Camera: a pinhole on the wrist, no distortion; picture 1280 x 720 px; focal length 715.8 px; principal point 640.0 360.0 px. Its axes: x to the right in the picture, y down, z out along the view. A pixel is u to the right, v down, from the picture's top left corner.
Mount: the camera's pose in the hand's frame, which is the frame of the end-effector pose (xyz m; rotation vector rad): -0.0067 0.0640 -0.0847 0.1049 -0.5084 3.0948
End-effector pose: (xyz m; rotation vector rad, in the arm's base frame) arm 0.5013 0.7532 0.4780 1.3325 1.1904 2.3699
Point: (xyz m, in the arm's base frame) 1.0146 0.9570 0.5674
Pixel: 855 147
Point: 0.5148 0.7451 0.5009
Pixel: 621 401
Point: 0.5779 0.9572 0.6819
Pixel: 258 209
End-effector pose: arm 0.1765 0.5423 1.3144 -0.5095 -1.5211 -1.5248
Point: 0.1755 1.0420 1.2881
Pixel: 919 119
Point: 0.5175 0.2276 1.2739
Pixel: behind the camera
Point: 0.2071 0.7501 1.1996
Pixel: 1153 333
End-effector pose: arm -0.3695 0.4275 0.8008 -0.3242 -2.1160 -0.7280
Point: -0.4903 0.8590 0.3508
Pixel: 1063 47
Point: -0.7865 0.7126 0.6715
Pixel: 510 224
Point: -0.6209 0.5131 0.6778
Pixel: 580 428
